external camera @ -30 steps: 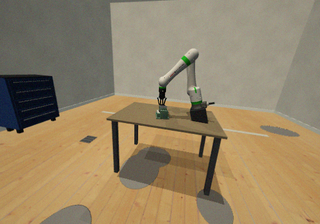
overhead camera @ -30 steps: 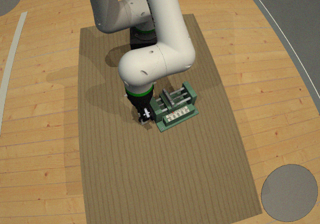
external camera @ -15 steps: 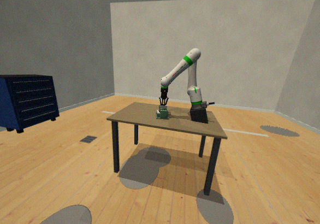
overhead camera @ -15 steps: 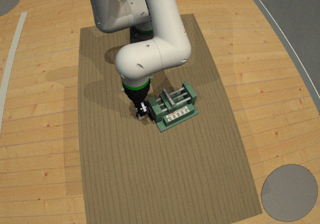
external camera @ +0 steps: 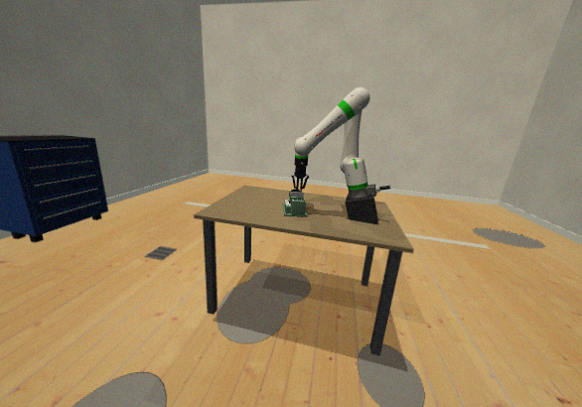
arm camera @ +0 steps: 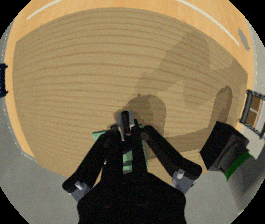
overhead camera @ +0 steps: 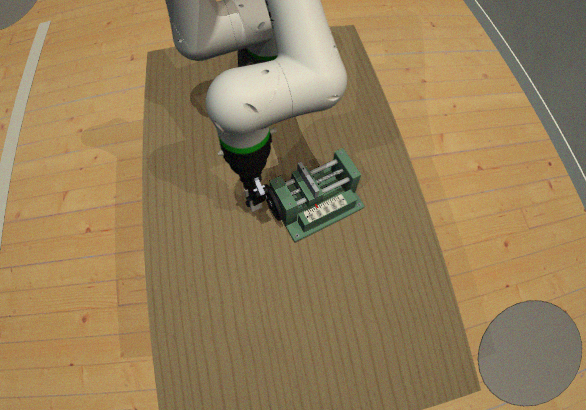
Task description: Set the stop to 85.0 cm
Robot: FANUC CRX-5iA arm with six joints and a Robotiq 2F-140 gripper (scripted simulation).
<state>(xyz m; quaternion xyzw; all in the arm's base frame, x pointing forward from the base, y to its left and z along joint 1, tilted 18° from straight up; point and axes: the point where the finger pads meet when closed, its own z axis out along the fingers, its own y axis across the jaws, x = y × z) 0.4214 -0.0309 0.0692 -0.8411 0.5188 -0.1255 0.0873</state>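
Right now my hand is 13 cm to the right of the stop block, 2 cm past it and 1 cm below it.
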